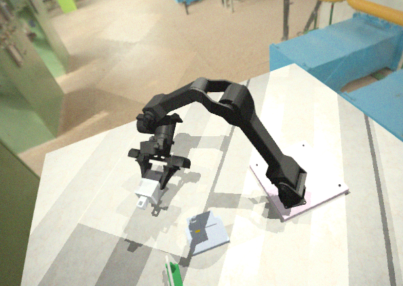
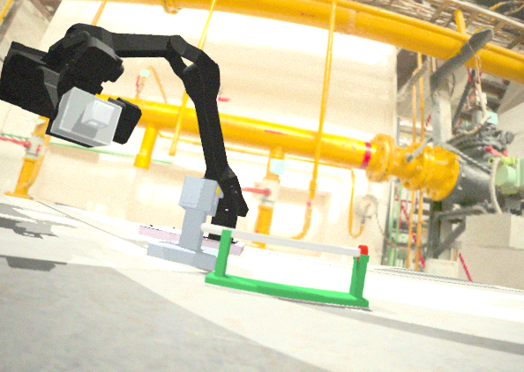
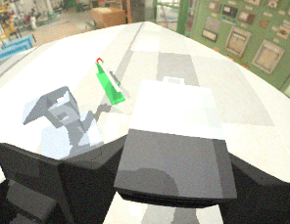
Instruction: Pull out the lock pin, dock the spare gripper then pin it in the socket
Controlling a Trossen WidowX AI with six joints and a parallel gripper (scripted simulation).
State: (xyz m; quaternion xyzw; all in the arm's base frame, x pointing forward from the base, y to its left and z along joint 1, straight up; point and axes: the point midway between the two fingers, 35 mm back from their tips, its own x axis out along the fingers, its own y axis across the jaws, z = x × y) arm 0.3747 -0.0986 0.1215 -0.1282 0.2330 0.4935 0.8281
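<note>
My gripper tip is now 120 mm to the right of the grey mount, 120 mm past it and 70 mm above it. Round my gripper tip: spare gripper (10 mm to the left, 10 mm ahead); then green cradle (250 mm to the left, 100 mm below, 30 mm behind).
</note>
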